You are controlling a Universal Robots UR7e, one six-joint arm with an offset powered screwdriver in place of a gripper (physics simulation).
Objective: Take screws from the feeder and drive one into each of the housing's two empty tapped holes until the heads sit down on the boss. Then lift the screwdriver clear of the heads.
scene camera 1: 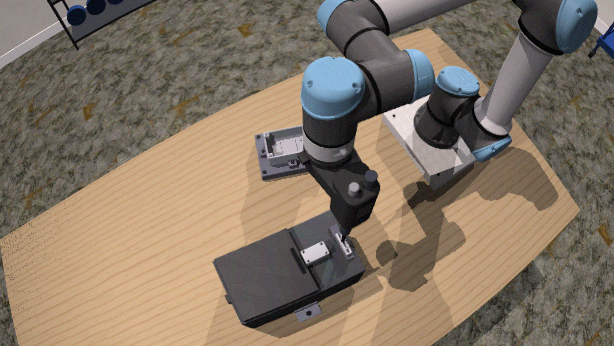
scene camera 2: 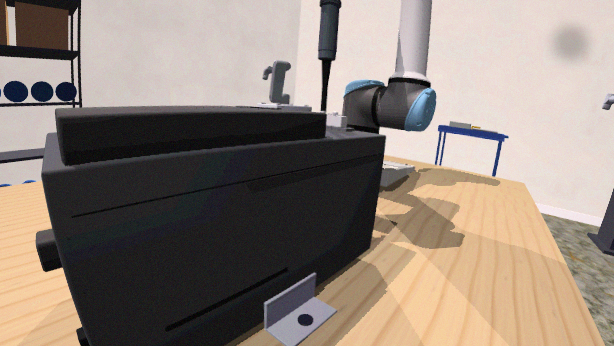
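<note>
The black screw feeder point(scene camera 1: 265, 277) point(scene camera 2: 215, 225) stands on the table. A small pale pick-up rail point(scene camera 1: 347, 250) point(scene camera 2: 337, 121) lies on its top at the arm side. My screwdriver point(scene camera 1: 343, 239) point(scene camera 2: 324, 110) points down, its thin dark bit ending at the far end of the rail. It has no fingers, and whether a screw sits on the tip is too small to tell. The light grey housing point(scene camera 1: 286, 160) sits on a dark grey fixture plate point(scene camera 1: 270, 175) behind the feeder in scene camera 1. The arm covers its right part, and its two empty holes cannot be made out.
A small white plate point(scene camera 1: 315, 253) sits on the feeder beside the rail. A grey bracket point(scene camera 1: 302, 316) point(scene camera 2: 320, 311) juts out at the feeder's foot. The arm's pale base plate point(scene camera 1: 445, 167) is on the wooden table point(scene camera 1: 150, 200) to the right. A blue side table point(scene camera 2: 470, 132) stands beyond.
</note>
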